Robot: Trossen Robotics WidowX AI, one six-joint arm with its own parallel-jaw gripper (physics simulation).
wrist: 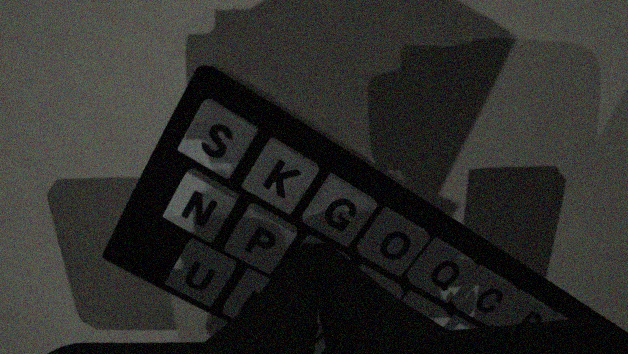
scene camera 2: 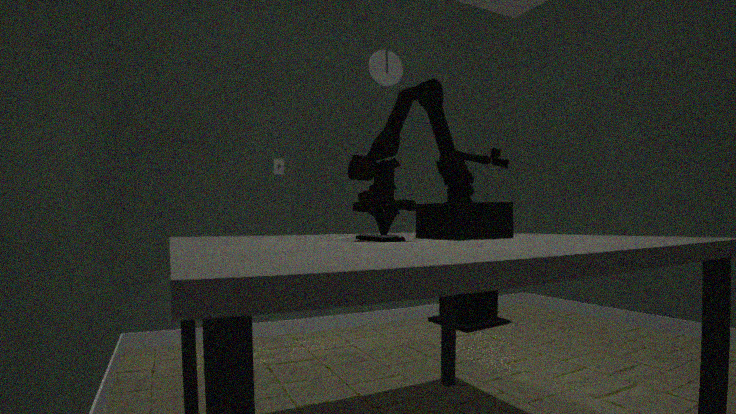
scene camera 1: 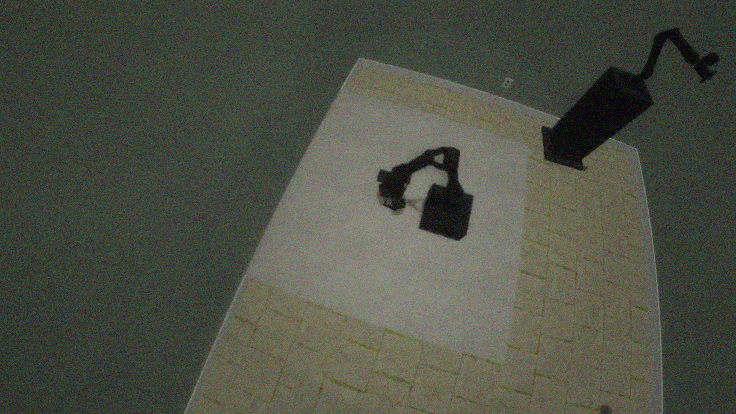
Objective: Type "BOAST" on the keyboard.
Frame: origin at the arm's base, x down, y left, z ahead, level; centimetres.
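Seen in the pictures: gripper, between the fingertips: (wrist: 315,255) (scene camera 1: 393,197); arm's base, origin of its link: (scene camera 2: 459,203) (scene camera 1: 452,203).
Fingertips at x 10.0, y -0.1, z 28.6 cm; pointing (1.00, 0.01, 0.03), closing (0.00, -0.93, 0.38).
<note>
Pixels of each thing's top centre, then the offset from my fingertips to it. "pt": a spot on its surface instead. Level surfaces: height alone.
- S, a spot on its surface: (wrist: 217,142) pt dz +2.6, dx -0.5, dy +3.9 cm
- K, a spot on its surface: (wrist: 282,175) pt dz +2.3, dx -0.5, dy +1.9 cm
- G, a spot on its surface: (wrist: 340,212) pt dz +1.8, dx -0.5, dy -0.1 cm
- O, a spot on its surface: (wrist: 395,245) pt dz +1.4, dx -0.5, dy -2.1 cm
- N, a spot on its surface: (wrist: 200,207) pt dz +0.5, dx -0.5, dy +3.9 cm
- P, a spot on its surface: (wrist: 260,240) pt dz +0.1, dx -0.5, dy +1.9 cm
- U, a spot on its surface: (wrist: 201,277) pt dz -1.7, dx -0.5, dy +3.2 cm
- Q, a spot on its surface: (wrist: 445,274) pt dz +1.0, dx -0.5, dy -4.2 cm
- C, a spot on its surface: (wrist: 490,300) pt dz +0.6, dx -0.5, dy -6.2 cm
- white table, height of its surface: dx +1.2 cm
The dark keyboard (scene camera 2: 364,238) (wrist: 145,230) lies on the table, slanting down to the right in the wrist view. Its light keys include S (wrist: 217,142), K (wrist: 282,175), G (wrist: 340,212), O (wrist: 395,245), N (wrist: 200,207), P (wrist: 260,240) and U (wrist: 201,277). Q (wrist: 445,274) and C (wrist: 490,300) are partly shaded. My gripper (scene camera 1: 393,204) (scene camera 2: 383,233) (wrist: 315,255) is shut and empty, pointing down. Its tips are at or just above the keyboard, over the key right of P, which they mostly cover. The B, A and T keys cannot be made out; the gripper hides much of the lower rows.
The white table (scene camera 1: 370,267) (scene camera 2: 288,257) bears the dark box (scene camera 1: 446,213) (scene camera 2: 465,221) under my arm, close beside the keyboard. A second arm (scene camera 1: 684,46) stands on a tall dark pedestal (scene camera 1: 597,115) beyond the table. Dark shadows lie around the keyboard in the wrist view.
</note>
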